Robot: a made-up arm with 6 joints.
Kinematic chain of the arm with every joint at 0, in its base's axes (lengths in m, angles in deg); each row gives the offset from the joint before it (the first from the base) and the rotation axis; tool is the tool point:
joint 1: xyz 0 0 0.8 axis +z
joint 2: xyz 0.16 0 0 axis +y
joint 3: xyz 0 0 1 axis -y
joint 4: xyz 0 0 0.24 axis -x
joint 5: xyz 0.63 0 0 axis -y
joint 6: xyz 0.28 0 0 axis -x
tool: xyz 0 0 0
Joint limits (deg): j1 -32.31..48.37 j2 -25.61..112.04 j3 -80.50..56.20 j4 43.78..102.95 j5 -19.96..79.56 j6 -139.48..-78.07
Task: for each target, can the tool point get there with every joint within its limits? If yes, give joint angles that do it. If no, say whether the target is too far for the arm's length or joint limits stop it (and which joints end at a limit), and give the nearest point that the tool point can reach.
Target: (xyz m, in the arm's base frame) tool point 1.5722 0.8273 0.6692
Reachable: yes | joints 24.39 63.62 10.26 94.07 21.91 -111.67
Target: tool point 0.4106 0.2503 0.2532
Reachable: yes | joints 4.95 95.95 -69.94 86.45 49.95 -108.88
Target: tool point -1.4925 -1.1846 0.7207
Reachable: no: joint limits stop it (at a limit: joint 1, joint 2, joint 3, joint 5) | nearest point 0.0883 -0.1685 0.3925 | short by 1.908 m
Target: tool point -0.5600 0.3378 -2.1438
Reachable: no: too far | nearest point 0.3930 0.5697 -0.4270 | short by 1.977 m
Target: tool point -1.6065 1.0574 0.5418
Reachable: no: joint limits stop it (at a limit: joint 1, joint 2, joint 3) | nearest point 0.0199 0.4160 0.3567 | short by 1.758 m
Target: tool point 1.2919 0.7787 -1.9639
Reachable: no: too far | nearest point 1.0722 0.6463 -0.5078 | short by 1.479 m
